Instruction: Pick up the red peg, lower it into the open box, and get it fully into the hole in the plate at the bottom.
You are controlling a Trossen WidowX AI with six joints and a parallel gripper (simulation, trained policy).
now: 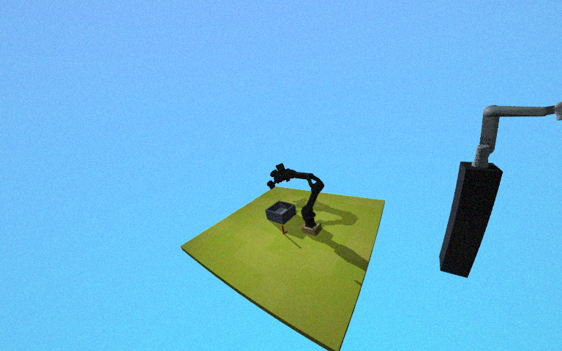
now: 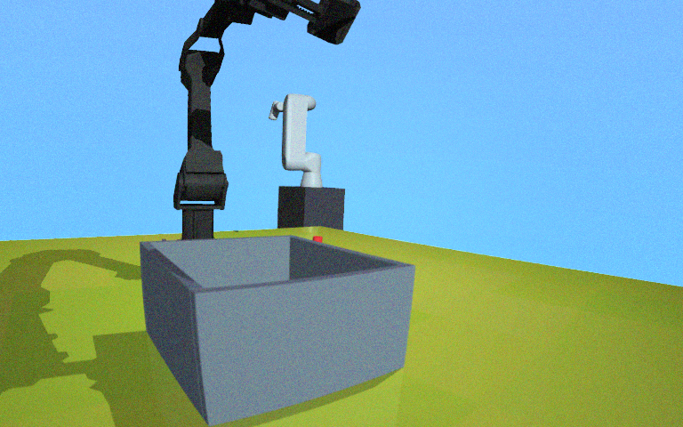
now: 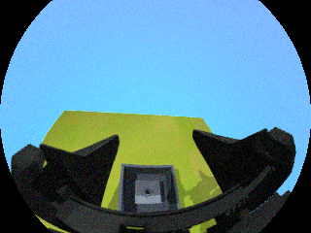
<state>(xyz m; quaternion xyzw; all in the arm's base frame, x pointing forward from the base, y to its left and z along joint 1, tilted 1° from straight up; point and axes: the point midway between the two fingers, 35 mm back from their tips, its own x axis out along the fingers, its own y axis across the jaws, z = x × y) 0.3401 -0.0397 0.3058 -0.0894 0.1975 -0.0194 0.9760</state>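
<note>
Right now the red peg is 29 cm below my gripper tip, 21 cm behind it and 17 cm to the left of it. Round my gripper tip: grey box: 31 cm below, 4 cm behind, 2 cm to the right.
</note>
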